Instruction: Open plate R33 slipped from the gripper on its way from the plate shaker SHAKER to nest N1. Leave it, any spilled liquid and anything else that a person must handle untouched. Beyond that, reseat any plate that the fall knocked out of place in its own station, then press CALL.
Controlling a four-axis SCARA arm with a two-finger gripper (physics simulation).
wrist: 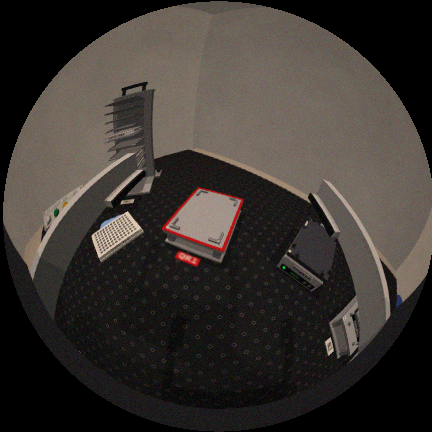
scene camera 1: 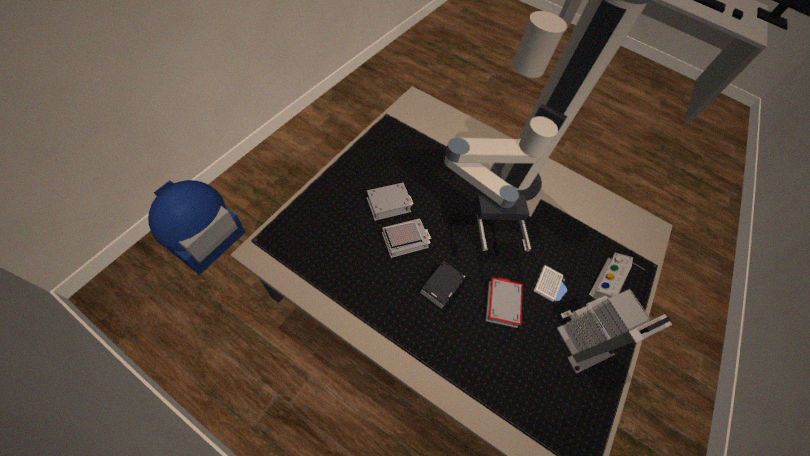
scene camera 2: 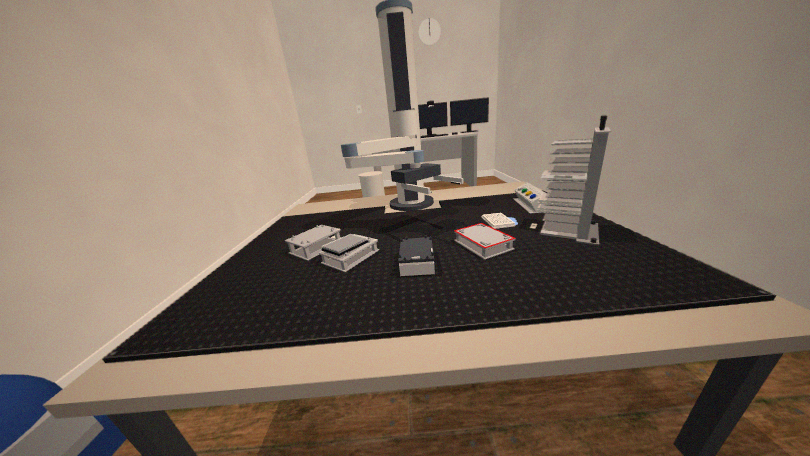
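Where they show: gripper, fingertip midpoint: (wrist: 230, 168) (scene camera 1: 507, 249) (scene camera 2: 446, 185); arm's base, origin of the base link: (scene camera 1: 514, 179) (scene camera 2: 411, 203).
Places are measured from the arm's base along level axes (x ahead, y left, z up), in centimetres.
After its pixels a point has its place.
My gripper (scene camera 1: 506, 248) @[x 51.5, y 11.4, z 20.8 cm] (scene camera 2: 444, 186) @[x 51.5, y 11.4, z 20.8 cm] (wrist: 230, 168) @[x 51.5, y 11.4, z 20.8 cm] is open and empty, raised above the mat near the arm's base. The white open plate (scene camera 1: 548, 282) @[x 42.0, y 33.1, z 2.4 cm] (scene camera 2: 497, 219) @[x 42.0, y 33.3, z 2.4 cm] (wrist: 117, 236) @[x 42.3, y 31.6, z 2.4 cm] lies on the mat, with blue liquid (scene camera 1: 560, 291) (scene camera 2: 512, 221) @[x 46.2, y 37.6, z 2.7 cm] (wrist: 107, 223) @[x 41.2, y 37.3, z 2.8 cm] beside it. A plate with pinkish wells (scene camera 1: 403, 233) @[x 60.9, y -24.8, z 7.6 cm] (scene camera 2: 344, 244) @[x 63.1, y -24.4, z 7.7 cm] sits off-centre and seemingly tilted on a grey nest (scene camera 1: 409, 249) @[x 62.5, y -20.1, z 1.9 cm] (scene camera 2: 354, 261) @[x 64.3, y -22.0, z 1.8 cm] (wrist: 341, 333) @[x 55.7, y -20.5, z 1.8 cm], partly hidden by a finger in the wrist view. The dark shaker (scene camera 1: 443, 282) @[x 69.0, y -1.5, z 6.8 cm] (scene camera 2: 416, 250) @[x 70.3, y -1.5, z 6.8 cm] (wrist: 310, 250) @[x 65.4, y -0.3, z 6.8 cm] bears no plate. A button box (scene camera 1: 612, 275) @[x 27.4, y 52.7, z 8.6 cm] (scene camera 2: 528, 196) @[x 32.6, y 50.9, z 7.8 cm] (wrist: 60, 209) @[x 25.2, y 53.0, z 7.4 cm] has green, yellow and blue buttons; CALL is unreadable.
A red-edged nest (scene camera 1: 505, 301) @[x 61.0, y 21.4, z 5.2 cm] (scene camera 2: 484, 235) @[x 61.6, y 21.7, z 5.3 cm] (wrist: 205, 217) @[x 59.0, y 20.4, z 5.3 cm], labelled QR1, stands between the shaker and the fallen plate. Another grey nest (scene camera 1: 389, 198) @[x 50.0, y -38.9, z 6.9 cm] (scene camera 2: 313, 239) @[x 54.4, y -37.6, z 6.9 cm] bears no plate. A tall plate rack (scene camera 1: 640, 333) @[x 62.2, y 54.7, z 34.9 cm] (scene camera 2: 592, 186) @[x 64.2, y 53.0, z 19.2 cm] (wrist: 149, 132) @[x 63.1, y 51.9, z 18.5 cm] stands near the button box.
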